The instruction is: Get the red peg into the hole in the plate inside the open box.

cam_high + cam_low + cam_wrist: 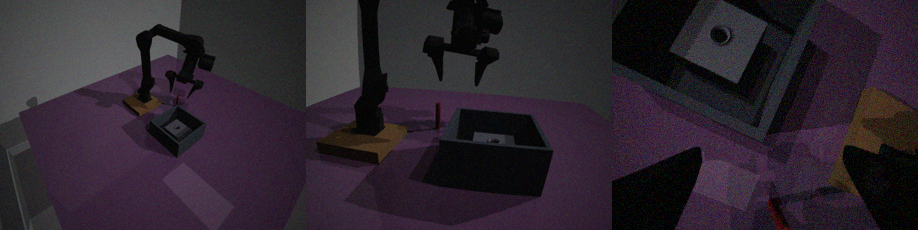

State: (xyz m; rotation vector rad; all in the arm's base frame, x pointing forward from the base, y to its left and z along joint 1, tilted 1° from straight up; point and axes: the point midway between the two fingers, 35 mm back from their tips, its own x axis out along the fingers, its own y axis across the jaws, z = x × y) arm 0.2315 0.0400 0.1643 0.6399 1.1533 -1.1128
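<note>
The red peg is 12 cm below my gripper tip, 8 cm to the left of it and 7 cm behind it. Round my gripper tip: light plate 11 cm below, 10 cm to the right, 9 cm ahead; grey box 13 cm below, 10 cm to the right, 9 cm ahead.
</note>
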